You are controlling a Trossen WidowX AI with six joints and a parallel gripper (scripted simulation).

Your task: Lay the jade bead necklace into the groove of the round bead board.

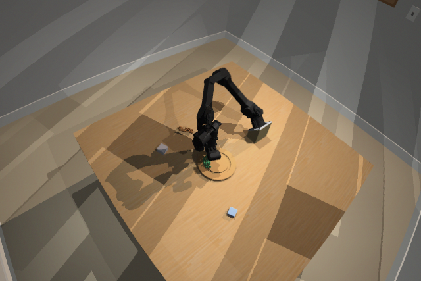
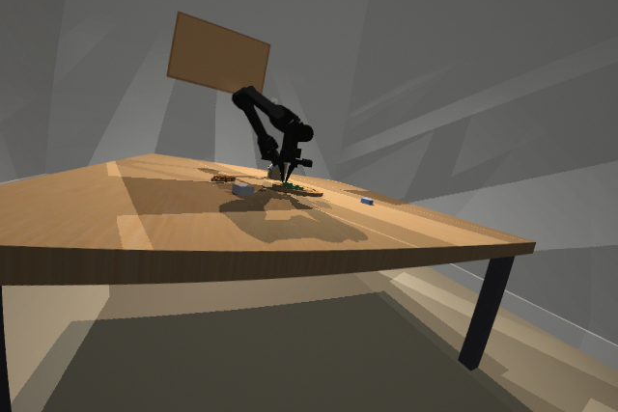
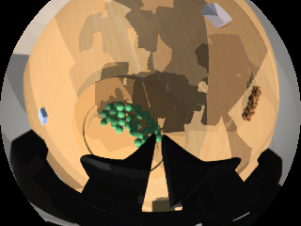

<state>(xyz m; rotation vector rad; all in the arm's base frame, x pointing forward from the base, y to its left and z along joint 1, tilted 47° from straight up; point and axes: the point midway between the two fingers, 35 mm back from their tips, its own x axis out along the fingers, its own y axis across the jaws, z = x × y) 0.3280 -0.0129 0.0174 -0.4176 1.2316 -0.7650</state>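
Right now my gripper tip is 2 cm past the round wooden bead board, 6 cm to the right of it and 1 cm above it. Also, from my gripper tip: blue block 8 cm ahead, 32 cm to the left, 1 cm below; pale grey block 19 cm ahead, 15 cm to the right, 1 cm below.
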